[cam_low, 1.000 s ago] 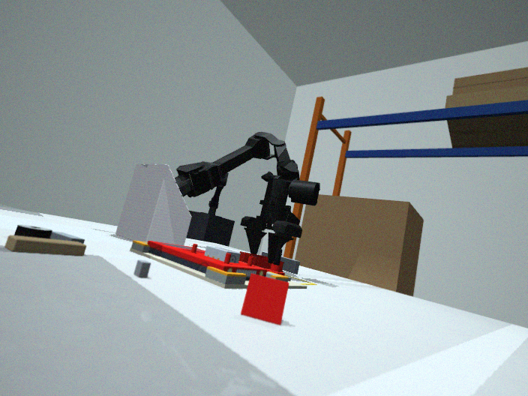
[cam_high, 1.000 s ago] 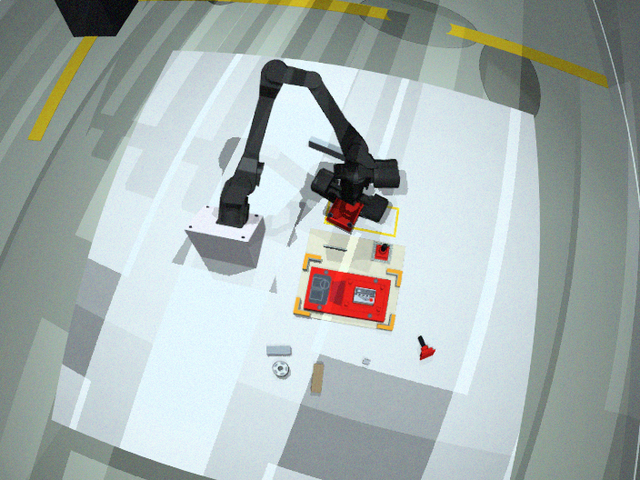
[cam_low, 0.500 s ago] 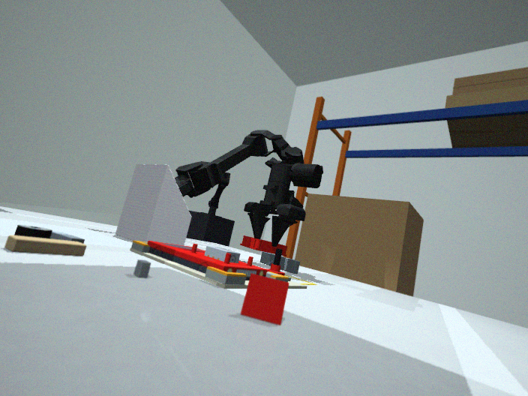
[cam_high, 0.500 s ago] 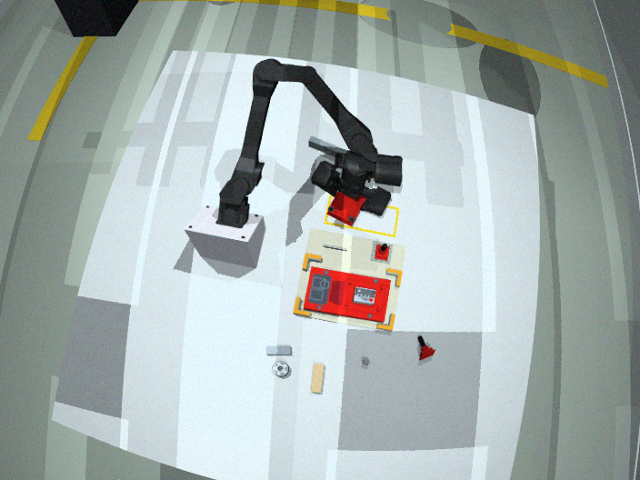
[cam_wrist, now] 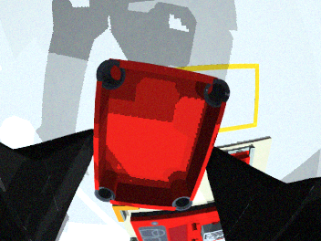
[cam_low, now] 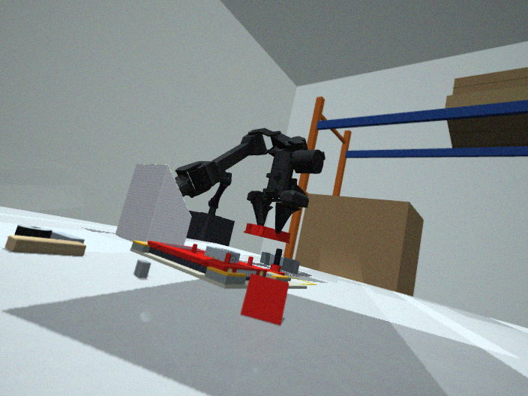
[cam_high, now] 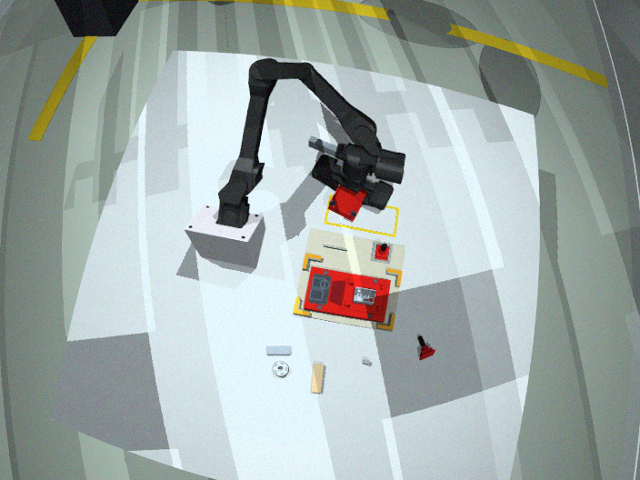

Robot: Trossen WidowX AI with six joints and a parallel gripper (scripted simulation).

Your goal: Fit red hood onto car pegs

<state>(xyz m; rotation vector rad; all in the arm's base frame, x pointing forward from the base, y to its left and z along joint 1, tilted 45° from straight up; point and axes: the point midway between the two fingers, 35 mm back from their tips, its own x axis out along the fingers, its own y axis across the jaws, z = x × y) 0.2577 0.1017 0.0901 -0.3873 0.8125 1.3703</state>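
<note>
My gripper tip is 10 mm above the red hood. From my gripper tip the other things lie so: wooden block (450 mm to the right, 90 mm below, 10 mm ahead); then grey engine block (220 mm to the right, 80 mm ahead, 70 mm below).
</note>
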